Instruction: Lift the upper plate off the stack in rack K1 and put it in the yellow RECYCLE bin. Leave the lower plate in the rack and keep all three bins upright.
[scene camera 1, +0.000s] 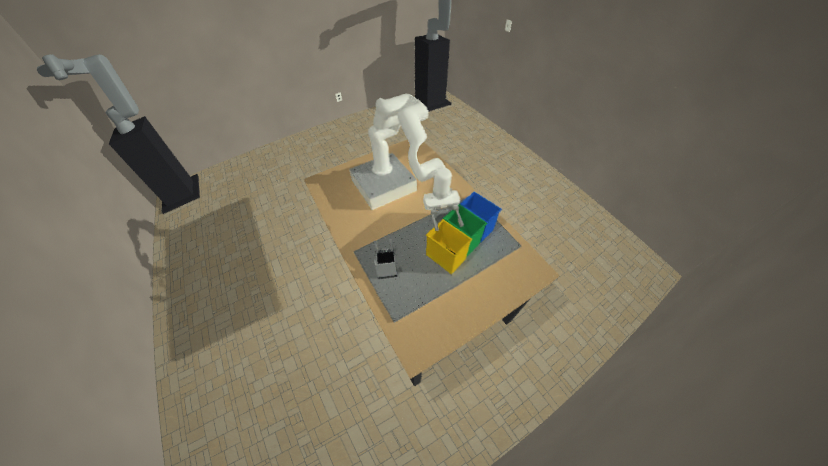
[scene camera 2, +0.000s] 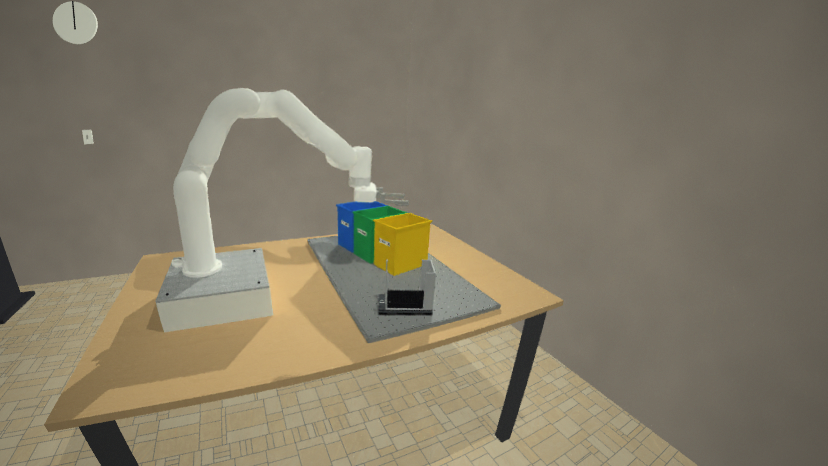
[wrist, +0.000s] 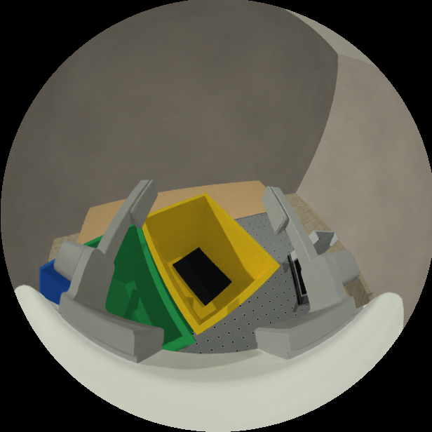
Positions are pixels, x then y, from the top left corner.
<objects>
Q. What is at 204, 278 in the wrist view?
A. A black plate.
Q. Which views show the yellow recycle bin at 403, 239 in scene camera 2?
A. Scene camera 1, scene camera 2 and the wrist view: all of them.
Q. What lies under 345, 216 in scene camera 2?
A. A blue bin.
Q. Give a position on a green bin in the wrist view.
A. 137, 292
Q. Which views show the green bin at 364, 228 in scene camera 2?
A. Scene camera 1, scene camera 2 and the wrist view: all of them.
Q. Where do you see a yellow recycle bin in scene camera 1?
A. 448, 236
</objects>
